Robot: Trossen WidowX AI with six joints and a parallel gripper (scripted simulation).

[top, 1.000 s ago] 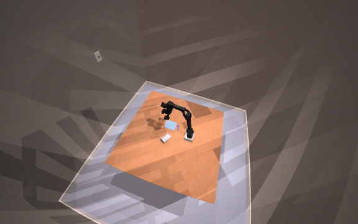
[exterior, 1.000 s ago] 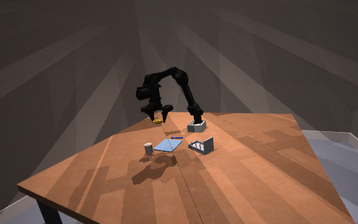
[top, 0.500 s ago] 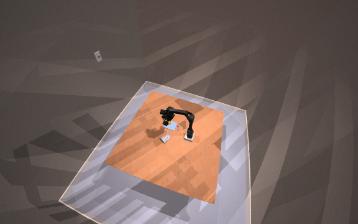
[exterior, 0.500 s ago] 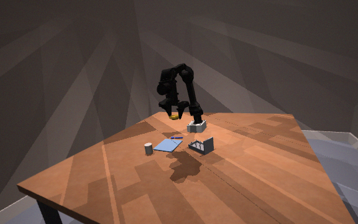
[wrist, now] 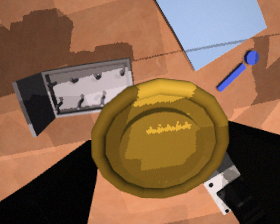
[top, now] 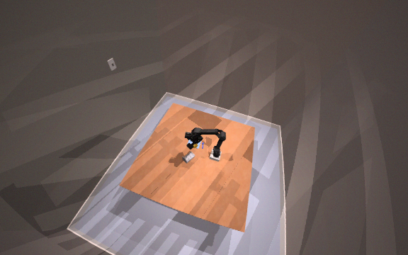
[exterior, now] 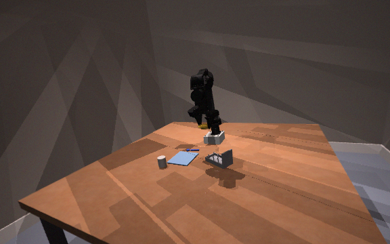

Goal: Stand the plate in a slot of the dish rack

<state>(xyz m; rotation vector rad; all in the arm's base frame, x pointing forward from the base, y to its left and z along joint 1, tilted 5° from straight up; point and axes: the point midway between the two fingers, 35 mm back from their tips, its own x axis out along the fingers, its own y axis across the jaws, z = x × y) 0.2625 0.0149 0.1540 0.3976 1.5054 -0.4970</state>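
Now: gripper tip 4 cm short of the dish rack, 7 cm to the right of it and 15 cm above it. Round my gripper tip: yellow plate 1 cm above; blue utensil 9 cm behind, 13 cm to the right, 17 cm below; light blue mat 2 cm ahead, 14 cm to the right, 17 cm below.
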